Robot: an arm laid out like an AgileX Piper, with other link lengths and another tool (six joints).
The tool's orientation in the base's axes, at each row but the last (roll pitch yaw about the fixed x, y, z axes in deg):
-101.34 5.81 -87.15
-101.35 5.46 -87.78
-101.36 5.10 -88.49
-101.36 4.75 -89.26
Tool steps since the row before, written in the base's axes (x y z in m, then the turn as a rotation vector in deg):
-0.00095 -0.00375 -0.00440 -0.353 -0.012 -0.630
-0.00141 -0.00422 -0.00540 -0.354 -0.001 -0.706
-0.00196 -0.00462 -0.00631 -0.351 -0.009 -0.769
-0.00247 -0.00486 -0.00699 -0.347 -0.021 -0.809
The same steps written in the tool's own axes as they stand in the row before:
0.00412 0.00415 -0.00033 0.058 0.685 -0.223
0.00466 0.00519 -0.00056 0.055 0.760 -0.208
0.00511 0.00617 -0.00088 0.068 0.820 -0.193
0.00539 0.00694 -0.00119 0.083 0.857 -0.182

